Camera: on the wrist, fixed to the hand. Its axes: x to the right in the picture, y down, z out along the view.
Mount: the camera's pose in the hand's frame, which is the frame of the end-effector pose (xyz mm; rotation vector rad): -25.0 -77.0 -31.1 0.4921 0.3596 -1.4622
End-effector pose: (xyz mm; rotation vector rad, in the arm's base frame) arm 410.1 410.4 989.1 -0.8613 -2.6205 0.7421
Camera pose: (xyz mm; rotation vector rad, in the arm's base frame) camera 406.3 353.8 1054.7 0.9188 -1.8386 0.5848
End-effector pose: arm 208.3 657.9 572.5 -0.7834 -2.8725 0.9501
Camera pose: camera 200.3 610.4 644.6 0.9583 -1.8682 0.9342
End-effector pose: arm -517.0 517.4 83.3 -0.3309 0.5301 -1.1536
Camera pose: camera -601.5 512.1 102.2 -0.0226 0.2280 -2.7325
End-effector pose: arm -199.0 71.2 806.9 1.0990 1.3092 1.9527
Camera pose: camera -212.9 65.9 721.5 -0.2183 1.9686 0.7025
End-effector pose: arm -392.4 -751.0 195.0 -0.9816 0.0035 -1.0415
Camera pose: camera -474.8 -764.7 218.2 -0.1925 -0.7326 -2.3818
